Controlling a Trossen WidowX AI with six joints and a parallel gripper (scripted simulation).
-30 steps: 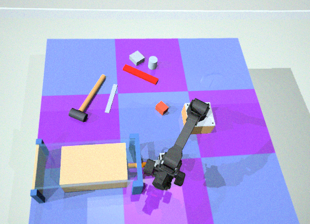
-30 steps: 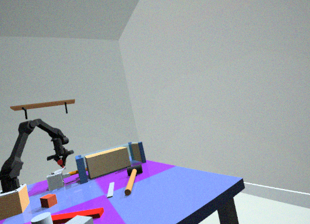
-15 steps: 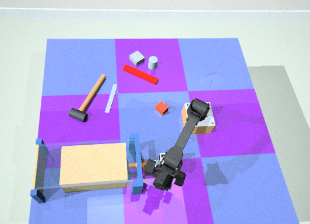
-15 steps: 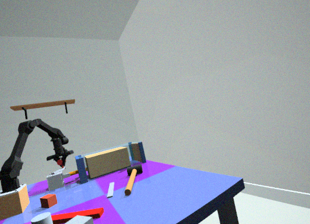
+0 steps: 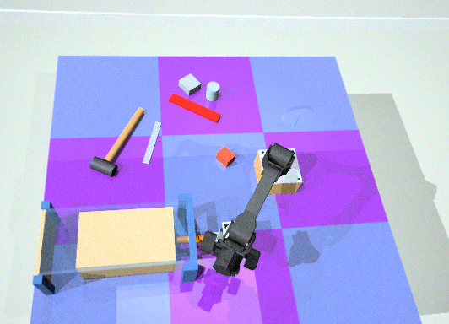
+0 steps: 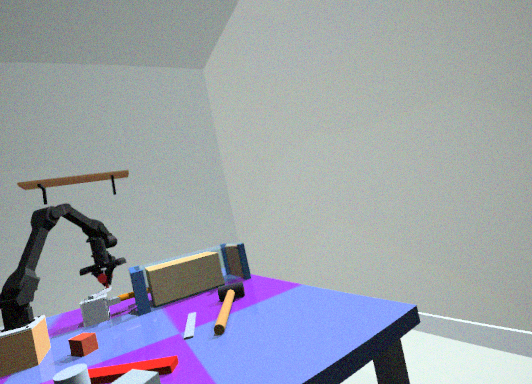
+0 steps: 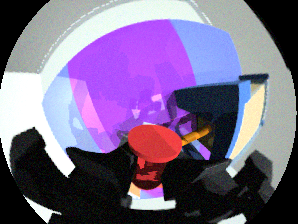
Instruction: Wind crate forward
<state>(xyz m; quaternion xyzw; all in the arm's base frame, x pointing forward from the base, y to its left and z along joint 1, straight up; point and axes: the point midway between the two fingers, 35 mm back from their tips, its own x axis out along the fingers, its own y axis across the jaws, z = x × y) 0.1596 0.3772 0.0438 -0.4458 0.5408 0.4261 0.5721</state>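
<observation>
The red knob lies 2 cm above my gripper tip. Also, from my gripper tip: winch handle: 1 cm behind, 4 cm to the right, 1 cm below; then winch: 5 cm behind, 11 cm to the right, 8 cm below; then grey strip: 32 cm ahead, 47 cm to the right, 11 cm below.
</observation>
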